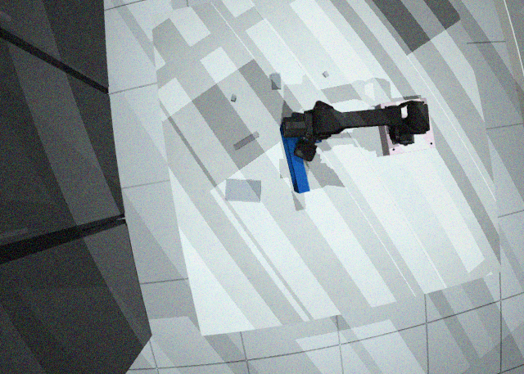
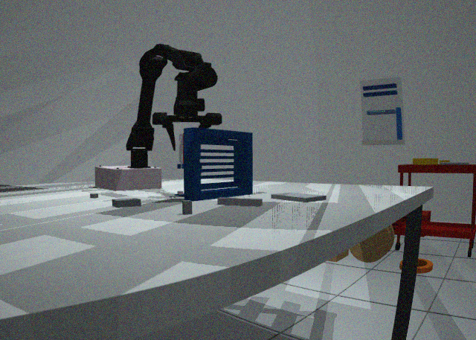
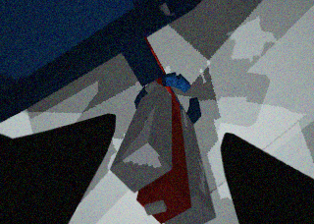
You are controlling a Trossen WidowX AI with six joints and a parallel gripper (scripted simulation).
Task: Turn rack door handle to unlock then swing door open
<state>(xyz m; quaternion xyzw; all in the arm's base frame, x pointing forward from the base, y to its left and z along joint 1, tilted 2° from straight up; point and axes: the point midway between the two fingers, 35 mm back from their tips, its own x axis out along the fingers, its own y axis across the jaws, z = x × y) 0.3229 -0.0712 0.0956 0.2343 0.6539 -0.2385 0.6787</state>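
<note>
Right now my gripper tip is 1 cm to the right of the upright handle and 2 cm above it. Round my gripper tip: flat slab (27 cm ahead, 13 cm to the left, 12 cm below).
</note>
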